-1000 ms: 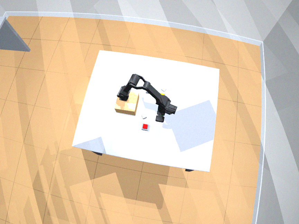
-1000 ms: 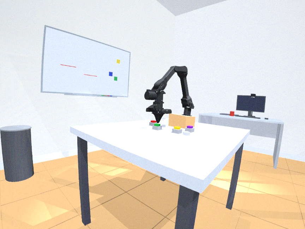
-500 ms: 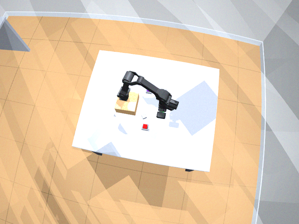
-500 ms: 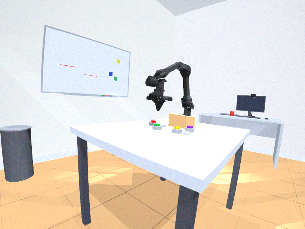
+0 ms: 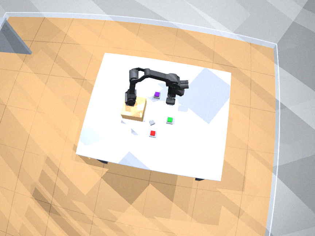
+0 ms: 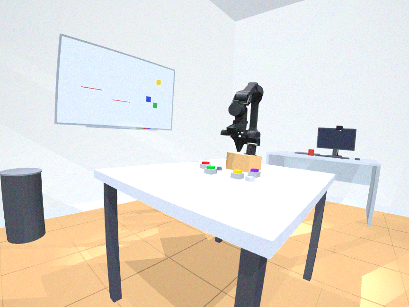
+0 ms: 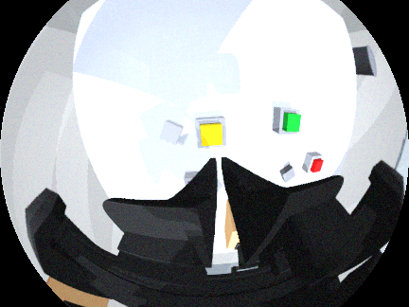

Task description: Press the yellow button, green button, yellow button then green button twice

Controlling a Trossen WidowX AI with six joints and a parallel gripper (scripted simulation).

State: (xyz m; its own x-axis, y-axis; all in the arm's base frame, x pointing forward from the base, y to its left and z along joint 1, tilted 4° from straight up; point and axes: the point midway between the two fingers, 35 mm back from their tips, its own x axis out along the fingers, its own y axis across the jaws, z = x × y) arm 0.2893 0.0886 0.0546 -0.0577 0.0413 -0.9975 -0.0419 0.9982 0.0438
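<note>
My gripper tip is now 9 cm above the yellow button. Also, from my gripper tip: small white block: 7 cm to the left, 12 cm below; green button: 2 cm ahead, 15 cm to the right, 9 cm below; purple button: 11 cm behind, 3 cm to the left, 9 cm below.
</note>
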